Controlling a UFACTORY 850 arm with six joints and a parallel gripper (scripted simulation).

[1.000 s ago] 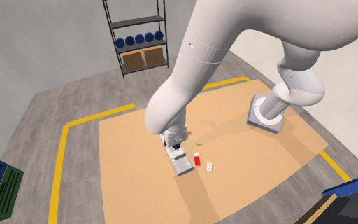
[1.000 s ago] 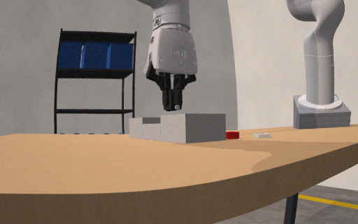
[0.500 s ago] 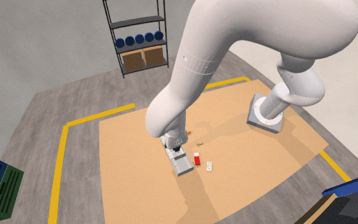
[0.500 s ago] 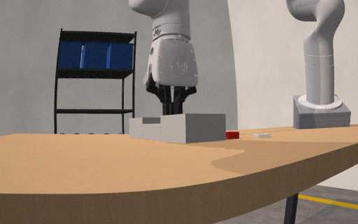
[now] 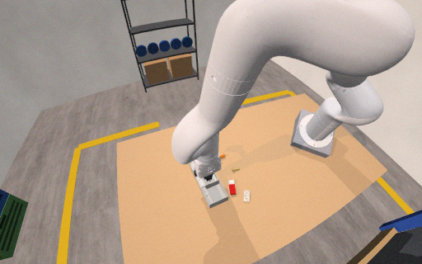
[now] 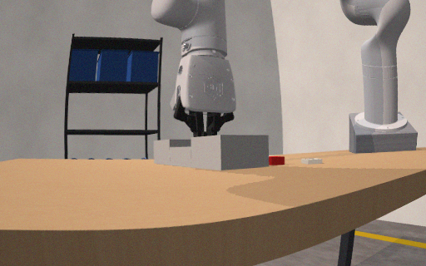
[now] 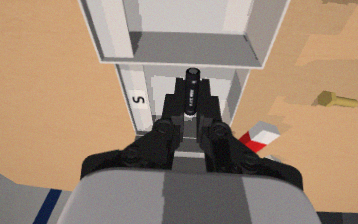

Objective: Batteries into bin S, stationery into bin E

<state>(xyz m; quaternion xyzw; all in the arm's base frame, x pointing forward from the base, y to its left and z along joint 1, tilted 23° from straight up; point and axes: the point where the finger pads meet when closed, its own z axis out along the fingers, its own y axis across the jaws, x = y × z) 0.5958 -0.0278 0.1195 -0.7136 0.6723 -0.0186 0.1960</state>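
Now: hand 1 cm short of the bin and 1 cm above it. From my hand the other things lie so: black battery (2 cm below); then eraser (9 cm behind, 7 cm to the left, 3 cm below); then orange battery (9 cm to the right, 9 cm behind, 3 cm below).
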